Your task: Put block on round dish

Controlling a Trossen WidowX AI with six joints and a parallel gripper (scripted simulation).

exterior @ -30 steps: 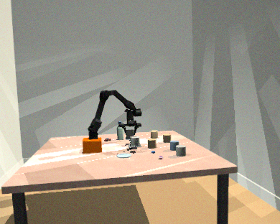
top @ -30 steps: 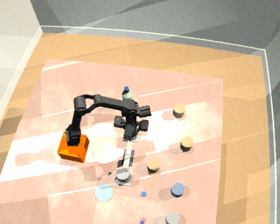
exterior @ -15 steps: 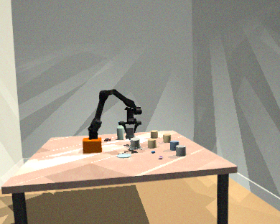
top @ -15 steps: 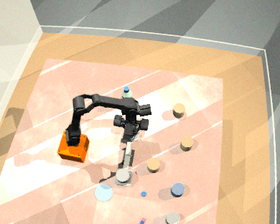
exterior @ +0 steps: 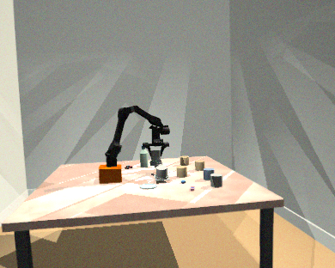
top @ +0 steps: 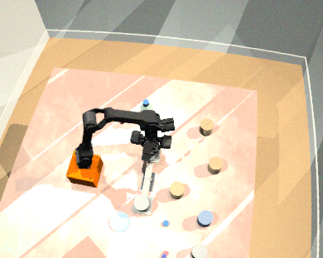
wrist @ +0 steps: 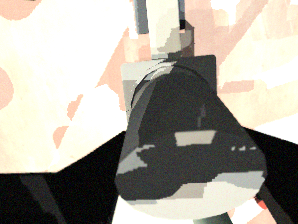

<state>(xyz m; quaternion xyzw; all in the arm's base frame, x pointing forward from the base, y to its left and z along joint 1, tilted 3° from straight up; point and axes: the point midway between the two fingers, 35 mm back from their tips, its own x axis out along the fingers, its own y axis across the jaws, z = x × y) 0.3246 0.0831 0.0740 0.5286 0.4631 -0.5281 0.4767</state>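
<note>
Right now my gripper tip is 130 mm to the left of the balance, 80 mm above it and 10 mm past it. Also, from my gripper tip: round light-blue dish: 350 mm to the right, 140 mm behind, 110 mm below; then small blue piece: 340 mm to the right, 110 mm below, 80 mm ahead; then grey cup: 20 mm to the left, 10 mm above.
</note>
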